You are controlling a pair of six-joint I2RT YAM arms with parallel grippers.
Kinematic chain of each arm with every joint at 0, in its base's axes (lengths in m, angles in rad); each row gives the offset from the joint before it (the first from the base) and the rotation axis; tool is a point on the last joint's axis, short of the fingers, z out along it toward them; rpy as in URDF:
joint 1: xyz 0 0 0.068 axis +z
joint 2: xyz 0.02 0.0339 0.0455 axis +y
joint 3: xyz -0.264 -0.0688 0 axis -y
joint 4: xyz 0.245 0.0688 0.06 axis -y
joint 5: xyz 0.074 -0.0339 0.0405 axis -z
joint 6: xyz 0.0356 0 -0.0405 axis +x
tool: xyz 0 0 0 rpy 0 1.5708 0
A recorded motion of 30 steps. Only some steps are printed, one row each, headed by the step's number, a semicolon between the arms.
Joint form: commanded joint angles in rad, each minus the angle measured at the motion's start. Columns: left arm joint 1, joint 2, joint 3, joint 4, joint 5, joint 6; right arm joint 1, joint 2, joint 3, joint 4, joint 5, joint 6.
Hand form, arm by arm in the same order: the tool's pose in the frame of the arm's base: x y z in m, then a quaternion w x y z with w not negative. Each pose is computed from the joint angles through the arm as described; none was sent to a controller.
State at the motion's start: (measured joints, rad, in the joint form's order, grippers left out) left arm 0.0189 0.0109 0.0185 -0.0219 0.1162 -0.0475; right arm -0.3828 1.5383 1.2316 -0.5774 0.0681 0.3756
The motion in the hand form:
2: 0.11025 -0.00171 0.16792 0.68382 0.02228 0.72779 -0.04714; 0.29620 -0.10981 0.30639 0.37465 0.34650 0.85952 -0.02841
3: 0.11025 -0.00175 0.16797 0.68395 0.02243 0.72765 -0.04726; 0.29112 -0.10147 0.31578 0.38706 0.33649 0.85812 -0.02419
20: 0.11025 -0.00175 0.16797 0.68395 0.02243 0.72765 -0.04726; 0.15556 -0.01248 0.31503 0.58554 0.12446 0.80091 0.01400
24: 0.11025 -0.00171 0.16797 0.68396 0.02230 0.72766 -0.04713; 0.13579 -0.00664 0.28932 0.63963 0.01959 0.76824 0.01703
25: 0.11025 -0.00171 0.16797 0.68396 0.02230 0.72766 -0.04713; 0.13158 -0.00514 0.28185 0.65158 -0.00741 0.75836 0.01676
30: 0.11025 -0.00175 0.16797 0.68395 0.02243 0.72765 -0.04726; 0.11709 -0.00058 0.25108 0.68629 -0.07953 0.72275 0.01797
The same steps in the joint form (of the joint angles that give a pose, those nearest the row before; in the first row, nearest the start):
2: 0.0054 -0.0061 -0.0145 -0.0382 0.0073 0.0168; 0.0366 -0.0896 0.0153 -0.0244 0.0103 0.0130
3: 0.0050 -0.0061 -0.0145 -0.0378 0.0073 0.0168; 0.0565 -0.1247 0.0145 -0.0324 0.0103 0.0126
20: 0.0050 -0.0061 -0.0145 -0.0378 0.0073 0.0168; 0.3166 -0.8804 -0.5138 0.1976 -0.0073 -0.1774
24: 0.0054 -0.0061 -0.0145 -0.0378 0.0073 0.0168; 0.3166 -1.0521 -0.6947 0.3441 -0.1343 -0.3357
25: 0.0054 -0.0061 -0.0145 -0.0378 0.0073 0.0168; 0.3166 -1.0945 -0.7405 0.3784 -0.1686 -0.3750
30: 0.0050 -0.0061 -0.0145 -0.0378 0.0073 0.0168; 0.3171 -1.2593 -0.9064 0.4726 -0.2693 -0.4707

